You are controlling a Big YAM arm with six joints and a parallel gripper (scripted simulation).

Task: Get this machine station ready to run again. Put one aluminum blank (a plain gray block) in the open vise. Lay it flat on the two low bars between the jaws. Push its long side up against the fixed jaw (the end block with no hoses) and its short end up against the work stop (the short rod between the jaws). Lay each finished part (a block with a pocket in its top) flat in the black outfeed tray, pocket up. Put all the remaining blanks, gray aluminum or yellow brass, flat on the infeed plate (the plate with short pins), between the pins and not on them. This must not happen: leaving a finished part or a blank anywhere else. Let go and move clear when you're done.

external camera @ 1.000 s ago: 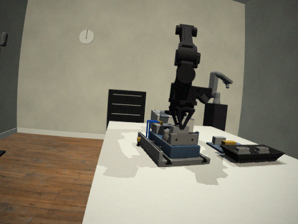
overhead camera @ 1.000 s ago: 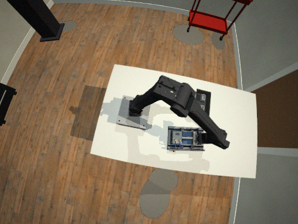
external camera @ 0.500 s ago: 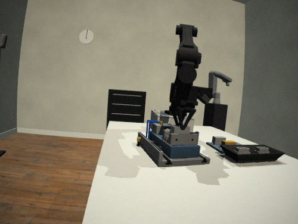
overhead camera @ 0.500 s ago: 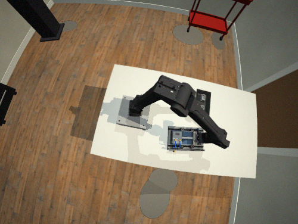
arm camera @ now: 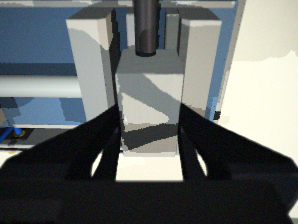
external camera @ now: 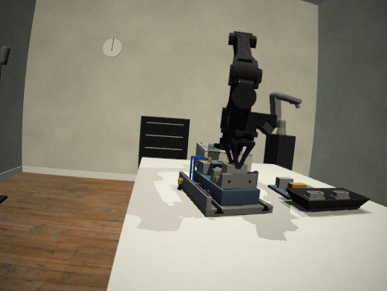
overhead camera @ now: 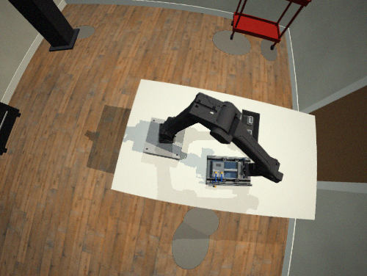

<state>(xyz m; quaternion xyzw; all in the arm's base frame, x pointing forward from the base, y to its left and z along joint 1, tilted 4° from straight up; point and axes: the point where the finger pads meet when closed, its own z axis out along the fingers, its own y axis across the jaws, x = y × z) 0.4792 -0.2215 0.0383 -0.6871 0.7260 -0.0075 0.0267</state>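
The dark rod lies 50 mm to the left of my hand and 30 mm below it. The rest, counted from my hand: yellow brass blank: 280 mm to the left, 90 mm below, 40 mm behind; light cylinder: 90 mm behind, 40 mm below; vise: 80 mm below, 70 mm behind.
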